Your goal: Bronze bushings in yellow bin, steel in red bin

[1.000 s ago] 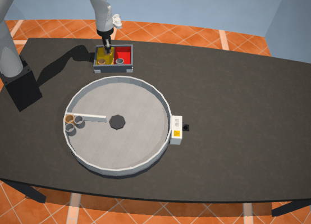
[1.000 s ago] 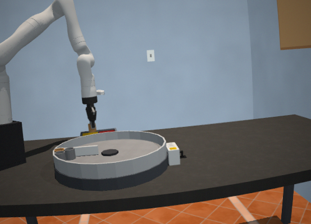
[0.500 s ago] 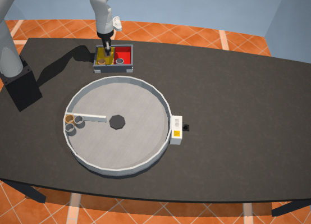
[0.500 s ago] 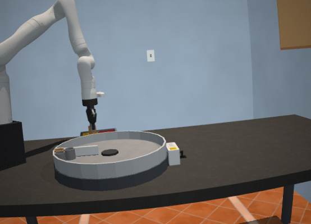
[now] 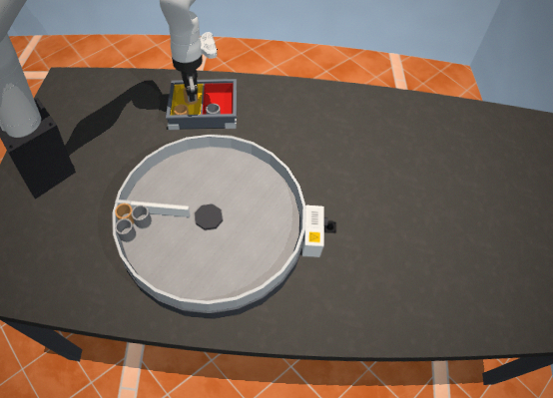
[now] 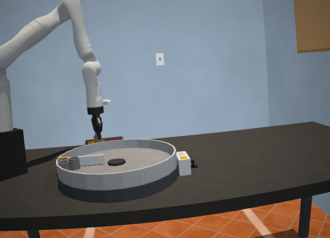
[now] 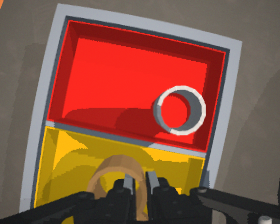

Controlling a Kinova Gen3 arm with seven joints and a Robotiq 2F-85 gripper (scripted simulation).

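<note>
Now: the yellow bin 6 cm below my hand, 2 cm to the left of it and 2 cm ahead of it. From my hand the other things lie so: turntable (35 cm to the right, 12 cm ahead, 3 cm below).
</note>
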